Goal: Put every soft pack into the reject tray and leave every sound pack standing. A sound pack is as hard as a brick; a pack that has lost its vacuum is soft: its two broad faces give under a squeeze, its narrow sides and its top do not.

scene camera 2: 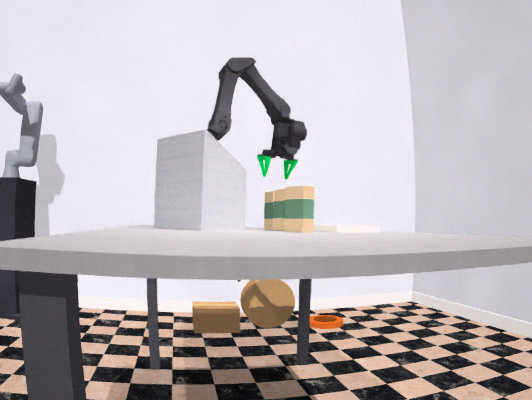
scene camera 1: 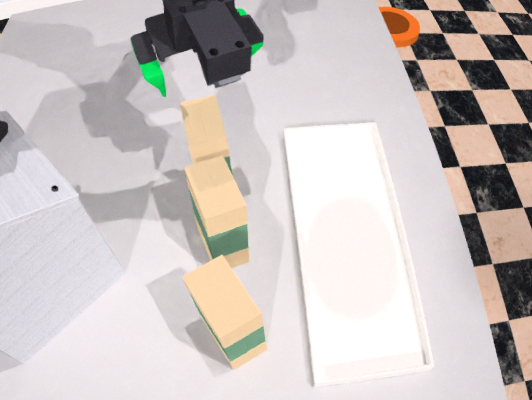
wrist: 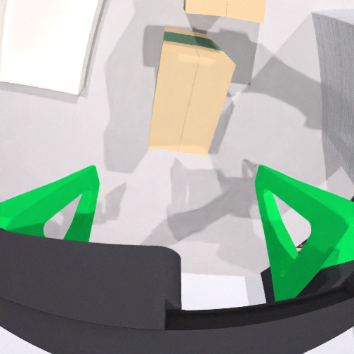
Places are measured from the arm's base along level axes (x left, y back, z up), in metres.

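Pixels of known places: gripper, between the fingertips: (scene camera 2: 275,177) (scene camera 1: 200,80); arm's base, origin of its link: (scene camera 2: 201,154).
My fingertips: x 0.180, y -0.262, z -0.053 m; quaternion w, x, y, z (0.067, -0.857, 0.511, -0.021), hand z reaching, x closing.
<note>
Ahead of a thing's pixels: the offset from my fingertips to its middle. Level surfaces: height alone.
Three tan packs with green bands stand in a row: the near pack {dx -0.258, dy -0.052, dz -0.123 m} (scene camera 1: 225,300) (scene camera 2: 299,209), the middle pack {dx -0.128, dy -0.017, dz -0.062 m} (scene camera 1: 216,197) (wrist: 225,7) and the far pack {dx -0.012, dy -0.010, dz -0.064 m} (scene camera 1: 205,127) (wrist: 190,100). The middle and far packs are close together in scene camera 1; in scene camera 2 they are partly hidden behind the near one. Softness cannot be seen. The white reject tray {dx -0.113, dy -0.203, dz -0.182 m} (scene camera 1: 345,165) (scene camera 2: 357,229) (wrist: 45,40) lies beside the row and holds no pack. My gripper (scene camera 2: 275,177) (wrist: 176,174) is open and empty, above the packs' height at the far end of the row.
A large grey block (scene camera 1: 55,260) (scene camera 2: 180,182) (wrist: 340,85) stands on the table {dz -0.193 m} (scene camera 2: 250,250), on the side of the row opposite the tray. An orange ring (scene camera 2: 312,321), a brown box (scene camera 2: 216,317) and a round brown object (scene camera 2: 268,304) are below table height.
</note>
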